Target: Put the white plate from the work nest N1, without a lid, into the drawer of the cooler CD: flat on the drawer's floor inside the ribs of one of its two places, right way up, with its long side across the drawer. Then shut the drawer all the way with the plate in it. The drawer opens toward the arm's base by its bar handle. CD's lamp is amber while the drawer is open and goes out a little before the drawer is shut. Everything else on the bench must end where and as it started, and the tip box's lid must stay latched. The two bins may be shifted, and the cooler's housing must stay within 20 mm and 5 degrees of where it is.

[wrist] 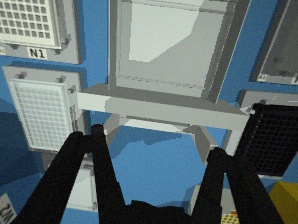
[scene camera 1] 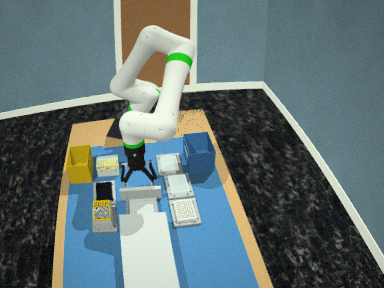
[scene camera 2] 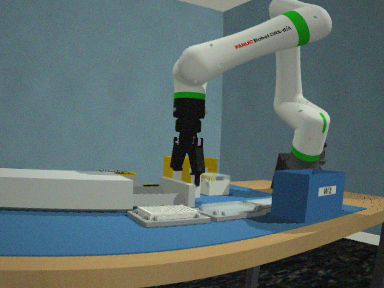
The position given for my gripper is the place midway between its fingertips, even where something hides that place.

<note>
In view: my gripper (scene camera 2: 185, 194), a blue bin (scene camera 2: 310, 196), a yellow bin (scene camera 1: 77, 155) and a drawer (scene camera 2: 163, 195).
The blue bin shows as well in scene camera 1 (scene camera 1: 199, 152). The drawer also shows in the wrist view (wrist: 166, 72) and in scene camera 1 (scene camera 1: 139, 200). My gripper shows as well in the wrist view (wrist: 157, 121).
</note>
